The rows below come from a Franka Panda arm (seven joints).
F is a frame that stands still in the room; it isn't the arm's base.
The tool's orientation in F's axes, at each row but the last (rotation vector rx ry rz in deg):
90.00 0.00 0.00
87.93 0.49 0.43
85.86 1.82 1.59
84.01 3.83 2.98
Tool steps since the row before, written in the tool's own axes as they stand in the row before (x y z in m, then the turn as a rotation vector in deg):
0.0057 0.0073 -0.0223 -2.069 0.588 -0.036
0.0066 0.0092 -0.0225 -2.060 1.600 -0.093
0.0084 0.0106 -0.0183 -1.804 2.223 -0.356
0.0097 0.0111 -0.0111 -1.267 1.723 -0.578
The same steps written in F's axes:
0.0057 0.0223 0.0073 -2.069 0.036 0.588
0.0064 0.0229 0.0084 -2.060 0.130 1.597
0.0077 0.0193 0.0092 -1.814 0.446 2.199
0.0089 0.0129 0.0098 -1.298 0.656 1.671

